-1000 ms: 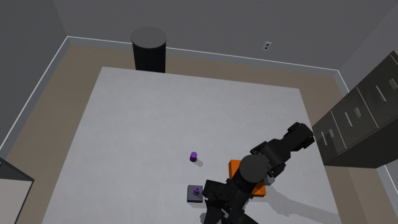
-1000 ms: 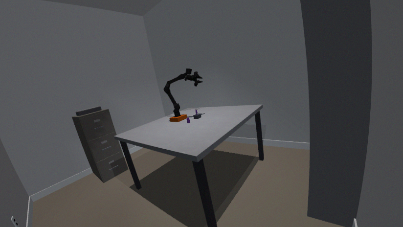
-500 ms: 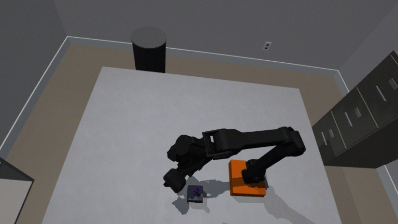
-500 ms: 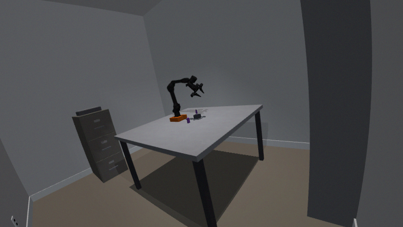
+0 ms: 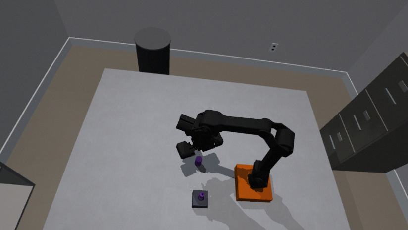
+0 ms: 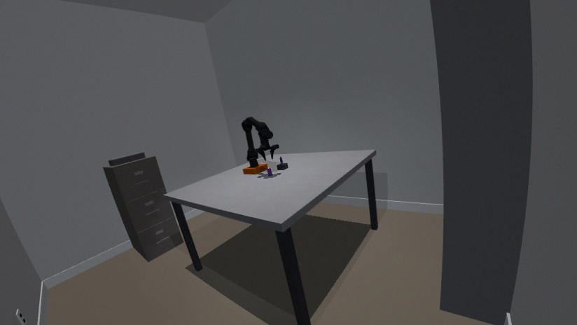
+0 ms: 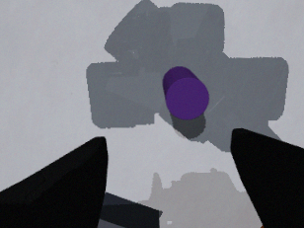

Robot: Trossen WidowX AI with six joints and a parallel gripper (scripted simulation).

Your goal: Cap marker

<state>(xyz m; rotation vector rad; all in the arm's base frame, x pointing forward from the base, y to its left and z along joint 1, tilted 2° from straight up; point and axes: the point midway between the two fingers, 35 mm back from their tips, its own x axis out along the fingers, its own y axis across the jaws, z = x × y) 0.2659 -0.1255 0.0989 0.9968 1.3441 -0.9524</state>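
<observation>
Now: gripper tip 10 cm above the purple cap and 2 cm past it.
</observation>
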